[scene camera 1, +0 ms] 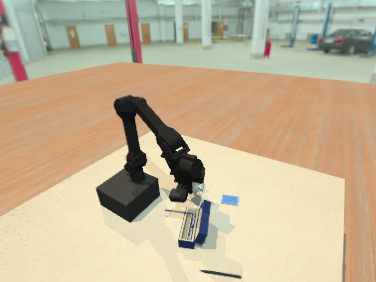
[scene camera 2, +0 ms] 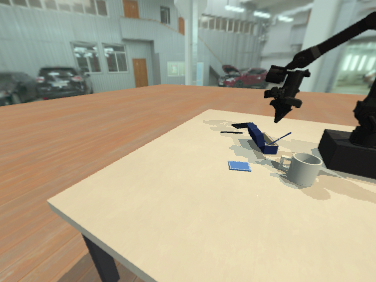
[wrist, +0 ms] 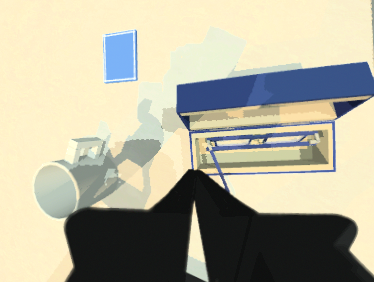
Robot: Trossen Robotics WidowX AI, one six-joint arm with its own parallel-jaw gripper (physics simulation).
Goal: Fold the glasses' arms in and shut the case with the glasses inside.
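Frame: origin at the arm's base, x ahead, y left, z up, level; metres.
Where they show: gripper, fingertip midpoint: [scene camera 1: 191, 193] [scene camera 2: 275, 122] [wrist: 193, 175]; arm's base, link origin: [scene camera 1: 137, 178] [scene camera 2: 362, 143].
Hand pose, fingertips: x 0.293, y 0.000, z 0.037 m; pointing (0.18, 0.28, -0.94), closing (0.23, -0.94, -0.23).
Note:
Each offset is from my fingertips to the top centre of the thing. "pt": to the spot under its first point.
The blue case stands with its lid {dy -0.039, dx +0.073, dz -0.045 m} [scene camera 1: 203, 222] [scene camera 2: 256, 136] [wrist: 280, 90] raised and its cream-lined base [scene camera 1: 186, 244] [scene camera 2: 270, 149] [wrist: 330, 150] uncovered. The blue-framed glasses [wrist: 240, 147] lie in the base. One arm is folded along the frame. The other arm [scene camera 1: 175, 211] [scene camera 2: 281, 138] [wrist: 220, 172] sticks out over the base's near wall, from the glasses' left end in the wrist view. My gripper [scene camera 2: 277, 121] [wrist: 193, 175] is shut and empty, above the table. In the wrist view its tips appear near the base's lower left corner, and the fingers partly hide the unfolded arm's outer end.
A grey mug {pt dy +0.210, dx -0.095, dz -0.087 m} [scene camera 2: 302, 171] [wrist: 57, 190] stands left of the case in the wrist view, its handle towards the blue card. The flat blue card {dy +0.183, dx +0.101, dz -0.136 m} [scene camera 1: 230, 200] [scene camera 2: 239, 166] [wrist: 120, 56] lies beyond the mug there. A dark pen {dy -0.163, dx +0.201, dz -0.132 m} [scene camera 1: 220, 274] [scene camera 2: 231, 132] lies past the case's other end.

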